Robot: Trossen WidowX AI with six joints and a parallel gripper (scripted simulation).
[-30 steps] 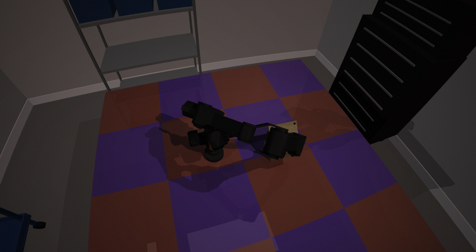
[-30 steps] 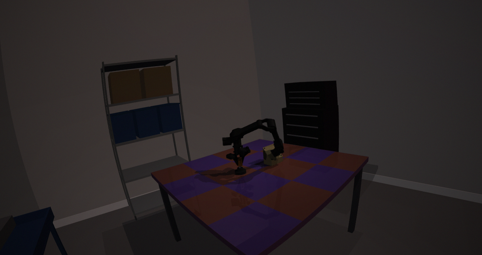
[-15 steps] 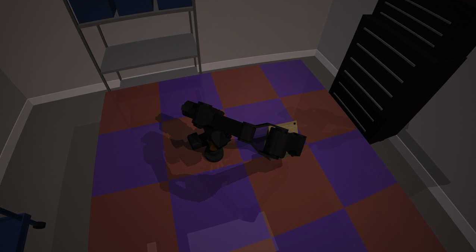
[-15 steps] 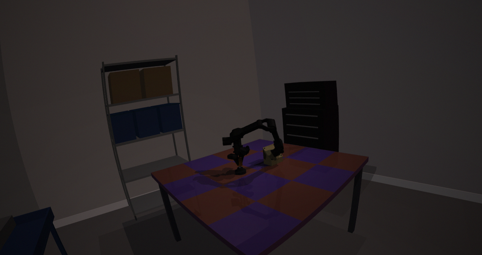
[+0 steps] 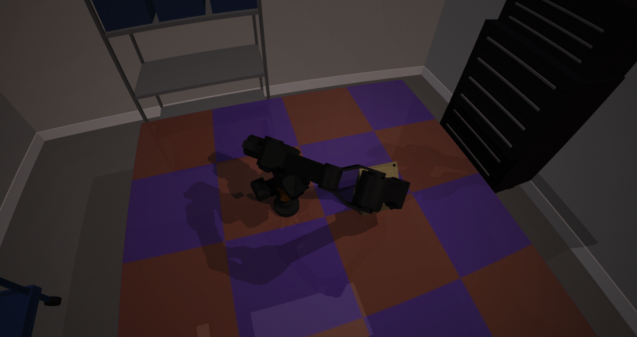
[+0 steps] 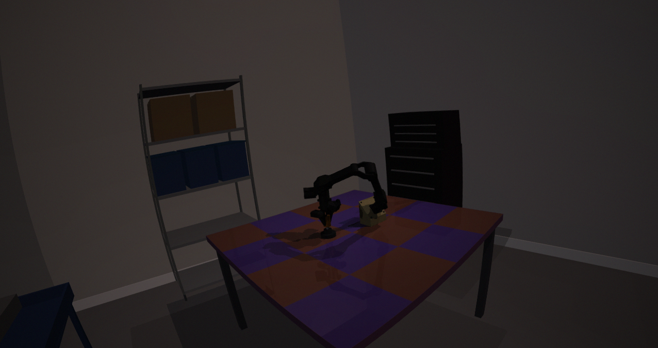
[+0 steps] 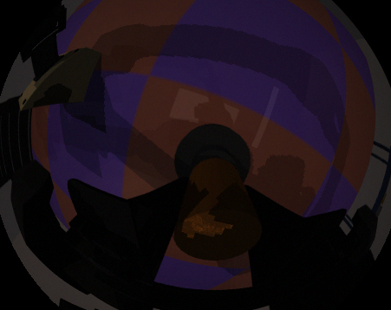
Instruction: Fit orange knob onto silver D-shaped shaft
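Right now the orange knob is 30 mm above my gripper tip. From my gripper tip the other things lie so: dark round pedestal 40 mm below.
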